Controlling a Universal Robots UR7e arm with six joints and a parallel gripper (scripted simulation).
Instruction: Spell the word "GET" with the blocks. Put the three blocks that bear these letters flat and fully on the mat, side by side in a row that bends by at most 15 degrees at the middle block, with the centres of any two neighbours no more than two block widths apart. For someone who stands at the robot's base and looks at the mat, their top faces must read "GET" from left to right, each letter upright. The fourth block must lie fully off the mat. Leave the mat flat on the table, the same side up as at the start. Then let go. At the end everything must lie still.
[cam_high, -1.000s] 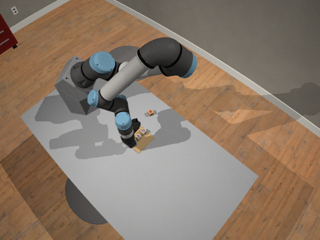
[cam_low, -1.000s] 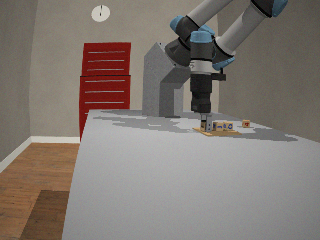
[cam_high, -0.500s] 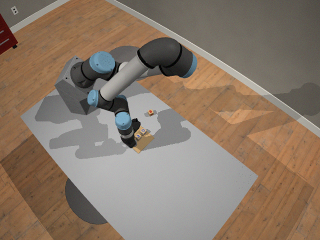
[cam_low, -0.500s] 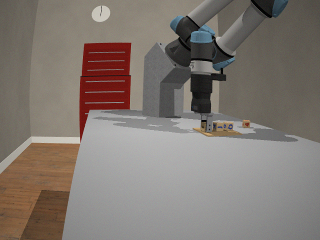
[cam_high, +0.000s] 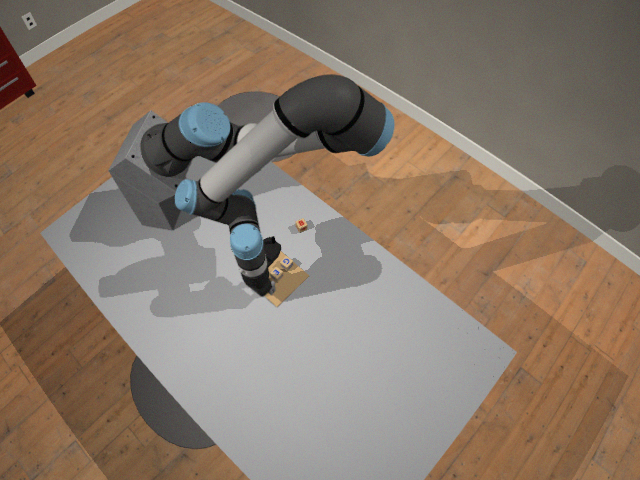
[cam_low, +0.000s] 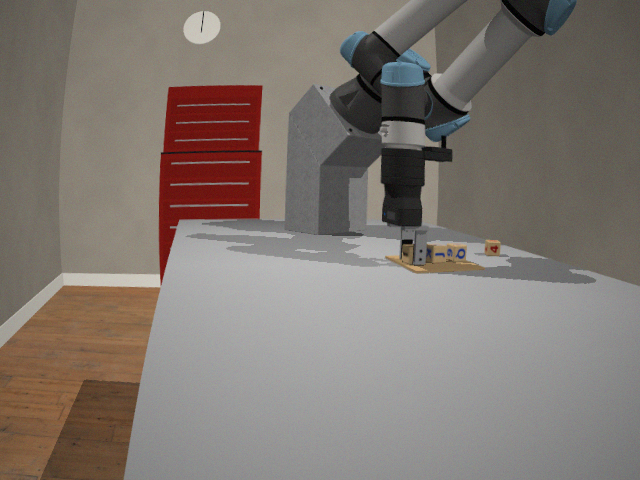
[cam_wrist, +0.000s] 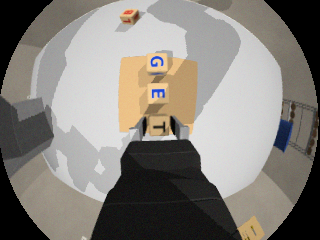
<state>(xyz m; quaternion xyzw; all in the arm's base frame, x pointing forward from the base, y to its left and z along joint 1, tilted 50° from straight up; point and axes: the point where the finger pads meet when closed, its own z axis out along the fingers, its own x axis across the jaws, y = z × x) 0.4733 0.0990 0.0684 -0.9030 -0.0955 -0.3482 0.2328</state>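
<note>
Right now the E block is 40 mm to the left of my hand and 20 mm behind it. Also, from my hand: tan mat 40 mm to the left, 20 mm below, 20 mm behind.
</note>
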